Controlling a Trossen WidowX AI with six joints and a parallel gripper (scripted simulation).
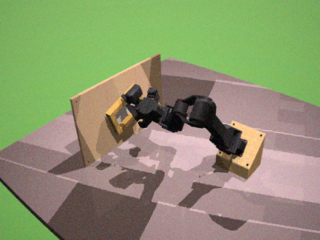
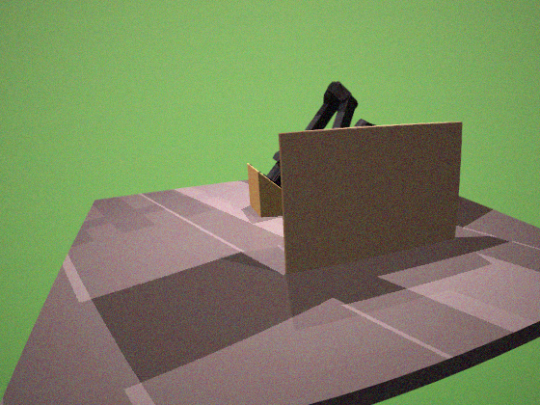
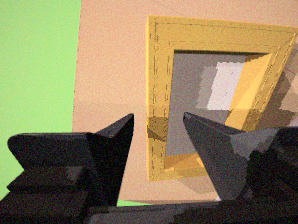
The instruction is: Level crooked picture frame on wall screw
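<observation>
The picture frame lies 10 mm ahead of my gripper tip, 10 mm to the right of it and 50 mm below it. Also, from my gripper tip: tan wall panel: 20 mm ahead, 20 mm to the right, 50 mm below.
</observation>
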